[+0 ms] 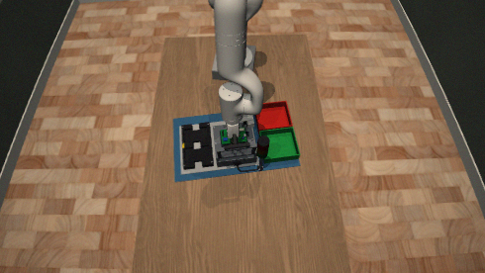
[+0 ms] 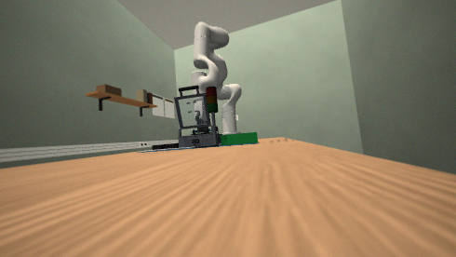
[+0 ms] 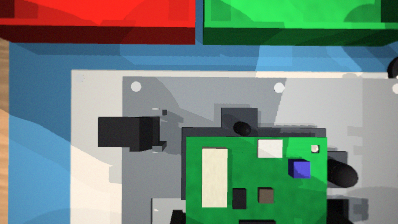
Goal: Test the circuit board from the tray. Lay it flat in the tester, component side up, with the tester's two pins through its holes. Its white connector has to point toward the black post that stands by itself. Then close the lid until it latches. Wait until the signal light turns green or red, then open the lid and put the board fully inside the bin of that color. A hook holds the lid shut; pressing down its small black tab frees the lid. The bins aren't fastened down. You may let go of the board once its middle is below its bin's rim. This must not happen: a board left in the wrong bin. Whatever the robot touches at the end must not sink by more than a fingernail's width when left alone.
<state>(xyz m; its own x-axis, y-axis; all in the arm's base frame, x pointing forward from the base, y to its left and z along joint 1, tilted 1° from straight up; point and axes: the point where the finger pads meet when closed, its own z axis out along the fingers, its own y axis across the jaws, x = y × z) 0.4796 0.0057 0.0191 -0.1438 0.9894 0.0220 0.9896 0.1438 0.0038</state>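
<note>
Now: hand right at the green circuit board. Also, from my hand: dark nest (10 mm ahead, 10 mm to the left, 10 mm below); tester lid (120 mm ahead, 20 mm to the left, 100 mm above); green bin (20 mm ahead, 200 mm to the left, 70 mm below).
</note>
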